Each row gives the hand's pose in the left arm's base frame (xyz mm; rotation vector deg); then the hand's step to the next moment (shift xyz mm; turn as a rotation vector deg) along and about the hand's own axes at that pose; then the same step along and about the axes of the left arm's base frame.
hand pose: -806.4 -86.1 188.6 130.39 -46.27 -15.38
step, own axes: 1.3 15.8 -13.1 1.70 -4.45 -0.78
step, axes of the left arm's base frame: -1.3 -2.5 20.4 3.76 1.88 -2.38
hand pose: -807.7 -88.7 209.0 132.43 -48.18 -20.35
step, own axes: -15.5 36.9 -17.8 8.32 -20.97 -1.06
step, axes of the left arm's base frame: -21.4 -3.0 38.1 16.78 7.40 -13.19
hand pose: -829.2 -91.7 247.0 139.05 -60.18 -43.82
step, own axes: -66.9 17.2 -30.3 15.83 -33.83 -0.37
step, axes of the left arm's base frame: -28.9 43.2 54.7 27.62 9.95 -23.10
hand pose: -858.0 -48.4 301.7 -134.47 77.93 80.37
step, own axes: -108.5 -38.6 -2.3 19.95 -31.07 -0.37
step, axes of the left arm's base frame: 9.6 91.8 68.9 26.37 5.64 -25.22
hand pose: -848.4 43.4 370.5 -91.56 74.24 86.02
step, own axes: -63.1 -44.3 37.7 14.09 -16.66 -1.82
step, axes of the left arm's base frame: 32.6 65.6 44.7 14.41 0.71 -16.47
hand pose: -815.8 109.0 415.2 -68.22 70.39 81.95
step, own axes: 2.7 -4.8 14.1 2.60 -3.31 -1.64
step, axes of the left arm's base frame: 2.7 14.7 -2.7 3.04 -1.13 -3.14
